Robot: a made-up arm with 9 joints. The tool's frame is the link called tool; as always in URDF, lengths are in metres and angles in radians.
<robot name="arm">
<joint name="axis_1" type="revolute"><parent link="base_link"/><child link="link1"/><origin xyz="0 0 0.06"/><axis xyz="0 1 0"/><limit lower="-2.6" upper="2.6"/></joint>
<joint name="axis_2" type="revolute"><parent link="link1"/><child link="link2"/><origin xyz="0.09 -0.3 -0.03"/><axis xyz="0 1 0"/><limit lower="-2.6" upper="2.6"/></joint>
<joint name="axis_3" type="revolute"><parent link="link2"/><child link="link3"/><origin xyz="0.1 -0.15 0.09"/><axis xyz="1 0 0"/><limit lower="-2.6" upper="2.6"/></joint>
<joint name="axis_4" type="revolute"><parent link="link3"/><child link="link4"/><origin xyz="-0.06 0.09 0.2"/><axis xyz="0 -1 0"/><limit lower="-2.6" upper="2.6"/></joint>
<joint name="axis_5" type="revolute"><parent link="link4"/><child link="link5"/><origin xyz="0.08 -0.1 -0.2"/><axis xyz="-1 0 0"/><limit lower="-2.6" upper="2.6"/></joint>
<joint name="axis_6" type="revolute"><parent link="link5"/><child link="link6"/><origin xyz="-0.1 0.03 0.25"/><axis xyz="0 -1 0"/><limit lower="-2.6" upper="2.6"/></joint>
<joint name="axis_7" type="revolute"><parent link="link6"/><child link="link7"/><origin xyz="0.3 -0.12 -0.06"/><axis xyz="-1 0 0"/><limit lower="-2.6" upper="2.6"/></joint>
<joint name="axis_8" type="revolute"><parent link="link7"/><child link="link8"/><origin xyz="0.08 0.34 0"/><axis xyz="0 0 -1"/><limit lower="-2.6" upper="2.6"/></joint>
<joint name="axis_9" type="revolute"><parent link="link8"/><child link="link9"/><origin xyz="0.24 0.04 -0.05"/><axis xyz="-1 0 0"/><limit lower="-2.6" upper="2.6"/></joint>
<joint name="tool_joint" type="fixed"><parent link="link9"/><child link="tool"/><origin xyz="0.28 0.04 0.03"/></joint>
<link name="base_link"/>
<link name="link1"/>
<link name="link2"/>
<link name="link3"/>
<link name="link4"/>
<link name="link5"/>
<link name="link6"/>
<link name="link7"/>
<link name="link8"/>
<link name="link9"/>
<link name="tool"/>
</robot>
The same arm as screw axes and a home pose.
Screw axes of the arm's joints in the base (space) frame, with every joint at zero. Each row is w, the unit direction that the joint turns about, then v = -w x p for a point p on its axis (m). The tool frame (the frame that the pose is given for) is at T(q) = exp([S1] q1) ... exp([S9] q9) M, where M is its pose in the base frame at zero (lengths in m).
S1: w 0 1 0 v -0.06 0 0
S2: w 0 1 0 v -0.03 0 0.09
S3: w 1 0 0 v 0 0.12 0.45
S4: w 0 -1 0 v 0.32 0 -0.13
S5: w -1 0 0 v 0 -0.12 -0.46
S6: w 0 -1 0 v 0.37 0 -0.11
S7: w -1 0 0 v 0 -0.31 -0.55
S8: w 0 0 -1 v 0.21 0.49 0
S9: w -1 0 0 v 0 -0.26 -0.17
M: xyz 1.01 -0.13 0.29 (m) rpy 0 0 0 (deg, as in URDF)
Joint limits (deg, base to tool): -148.97..148.97 -148.97..148.97 -148.97..148.97 -148.97..148.97 -148.97..148.97 -148.97..148.97 -148.97..148.97 -148.97..148.97 -148.97..148.97

